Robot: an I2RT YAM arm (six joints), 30 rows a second.
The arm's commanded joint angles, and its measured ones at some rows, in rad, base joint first. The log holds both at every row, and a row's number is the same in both.
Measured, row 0: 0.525, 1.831, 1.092, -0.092, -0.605, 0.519
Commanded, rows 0 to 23: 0.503, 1.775, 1.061, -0.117, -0.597, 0.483; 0.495, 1.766, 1.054, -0.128, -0.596, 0.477; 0.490, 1.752, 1.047, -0.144, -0.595, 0.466; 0.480, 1.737, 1.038, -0.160, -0.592, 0.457; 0.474, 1.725, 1.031, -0.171, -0.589, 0.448; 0.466, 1.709, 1.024, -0.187, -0.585, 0.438; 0.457, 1.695, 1.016, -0.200, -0.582, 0.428; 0.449, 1.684, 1.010, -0.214, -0.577, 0.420; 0.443, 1.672, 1.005, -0.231, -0.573, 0.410; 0.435, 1.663, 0.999, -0.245, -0.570, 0.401; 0.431, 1.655, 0.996, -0.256, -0.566, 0.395; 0.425, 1.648, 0.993, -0.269, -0.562, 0.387; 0.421, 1.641, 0.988, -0.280, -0.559, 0.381; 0.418, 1.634, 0.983, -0.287, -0.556, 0.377; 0.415, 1.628, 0.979, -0.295, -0.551, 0.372; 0.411, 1.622, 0.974, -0.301, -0.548, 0.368; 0.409, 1.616, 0.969, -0.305, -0.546, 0.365; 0.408, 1.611, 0.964, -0.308, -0.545, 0.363; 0.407, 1.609, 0.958, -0.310, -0.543, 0.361; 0.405, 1.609, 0.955, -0.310, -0.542, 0.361; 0.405, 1.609, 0.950, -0.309, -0.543, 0.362; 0.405, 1.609, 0.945, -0.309, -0.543, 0.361; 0.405, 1.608, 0.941, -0.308, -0.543, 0.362; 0.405, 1.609, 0.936, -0.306, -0.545, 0.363
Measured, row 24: 0.410, 1.635, 0.949, -0.283, -0.553, 0.381
